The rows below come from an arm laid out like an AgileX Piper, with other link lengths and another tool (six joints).
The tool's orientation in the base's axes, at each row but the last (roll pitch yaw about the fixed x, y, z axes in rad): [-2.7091, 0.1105, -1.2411]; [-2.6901, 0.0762, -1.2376]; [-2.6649, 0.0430, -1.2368]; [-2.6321, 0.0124, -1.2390]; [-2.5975, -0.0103, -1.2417]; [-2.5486, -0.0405, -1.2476]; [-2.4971, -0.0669, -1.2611]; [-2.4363, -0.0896, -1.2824]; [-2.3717, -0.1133, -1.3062]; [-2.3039, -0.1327, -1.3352]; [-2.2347, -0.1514, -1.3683]
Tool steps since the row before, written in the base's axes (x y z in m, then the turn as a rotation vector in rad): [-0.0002, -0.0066, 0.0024, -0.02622, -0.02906, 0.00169]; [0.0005, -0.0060, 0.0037, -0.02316, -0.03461, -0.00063]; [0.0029, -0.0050, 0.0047, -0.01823, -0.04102, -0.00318]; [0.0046, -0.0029, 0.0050, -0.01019, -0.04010, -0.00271]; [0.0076, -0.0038, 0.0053, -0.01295, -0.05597, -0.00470]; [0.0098, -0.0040, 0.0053, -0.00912, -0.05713, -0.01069]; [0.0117, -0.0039, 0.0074, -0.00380, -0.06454, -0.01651]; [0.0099, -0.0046, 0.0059, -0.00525, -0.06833, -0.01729]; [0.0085, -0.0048, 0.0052, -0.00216, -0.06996, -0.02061]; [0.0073, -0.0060, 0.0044, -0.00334, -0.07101, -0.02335]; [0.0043, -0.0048, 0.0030, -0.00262, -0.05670, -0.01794]
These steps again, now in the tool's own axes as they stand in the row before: [0.0059, 0.0008, -0.0038, 0.01870, 0.02948, -0.01777]; [0.0055, -0.0005, -0.0044, 0.02511, 0.02932, -0.01564]; [0.0055, -0.0032, -0.0039, 0.03288, 0.02806, -0.01250]; [0.0042, -0.0054, -0.0028, 0.03462, 0.02093, -0.00908]; [0.0061, -0.0078, -0.0014, 0.04873, 0.02866, -0.01126]; [0.0071, -0.0095, 0.0003, 0.05080, 0.02935, -0.00439]; [0.0078, -0.0121, 0.0005, 0.05907, 0.03094, 0.00240]; [0.0077, -0.0096, 0.0013, 0.06221, 0.03351, 0.00161]; [0.0074, -0.0080, 0.0017, 0.06420, 0.03416, 0.00595]; [0.0081, -0.0063, 0.0020, 0.06458, 0.03718, 0.00680]; [0.0060, -0.0037, 0.0012, 0.05168, 0.02911, 0.00504]
